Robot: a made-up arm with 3 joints. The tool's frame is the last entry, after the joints.
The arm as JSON. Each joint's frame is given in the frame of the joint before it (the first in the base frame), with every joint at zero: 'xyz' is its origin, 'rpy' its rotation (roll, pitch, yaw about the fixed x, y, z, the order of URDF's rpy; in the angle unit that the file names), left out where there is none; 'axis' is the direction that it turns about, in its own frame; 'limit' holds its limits. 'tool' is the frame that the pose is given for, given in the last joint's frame.
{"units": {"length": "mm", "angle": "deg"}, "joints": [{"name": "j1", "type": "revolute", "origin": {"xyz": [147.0, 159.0, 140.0]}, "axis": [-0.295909, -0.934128, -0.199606], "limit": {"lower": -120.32, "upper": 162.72}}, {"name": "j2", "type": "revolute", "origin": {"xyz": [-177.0, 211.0, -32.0]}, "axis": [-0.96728, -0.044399, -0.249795], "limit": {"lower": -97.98, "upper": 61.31}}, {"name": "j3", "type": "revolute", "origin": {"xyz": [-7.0, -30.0, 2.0]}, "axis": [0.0, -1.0, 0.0], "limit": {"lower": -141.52, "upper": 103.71}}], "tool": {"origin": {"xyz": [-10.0, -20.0, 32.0]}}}
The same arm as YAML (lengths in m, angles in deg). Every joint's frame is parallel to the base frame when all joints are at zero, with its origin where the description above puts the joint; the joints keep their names.
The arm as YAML. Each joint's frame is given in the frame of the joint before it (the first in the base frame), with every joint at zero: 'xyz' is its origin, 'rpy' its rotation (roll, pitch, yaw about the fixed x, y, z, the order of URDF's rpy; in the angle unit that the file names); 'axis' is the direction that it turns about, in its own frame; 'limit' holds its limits. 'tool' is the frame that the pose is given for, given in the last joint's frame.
units:
  length: m
  angle: deg
joints:
  - name: j1
    type: revolute
    origin:
      xyz: [0.147, 0.159, 0.14]
      rpy: [0.0, 0.0, 0.0]
    axis: [-0.295909, -0.934128, -0.199606]
    limit:
      lower: -120.32
      upper: 162.72
  - name: j2
    type: revolute
    origin:
      xyz: [-0.177, 0.211, -0.032]
      rpy: [0.0, 0.0, 0.0]
    axis: [-0.96728, -0.044399, -0.249795]
    limit:
      lower: -97.98
      upper: 61.31
  - name: j3
    type: revolute
    origin:
      xyz: [-0.007, -0.03, 0.002]
      rpy: [0.0, 0.0, 0.0]
    axis: "-y"
    limit:
      lower: -141.52
      upper: 103.71
tool:
  origin:
    xyz: [-0.01, -0.02, 0.032]
    rpy: [0.0, 0.0, 0.0]

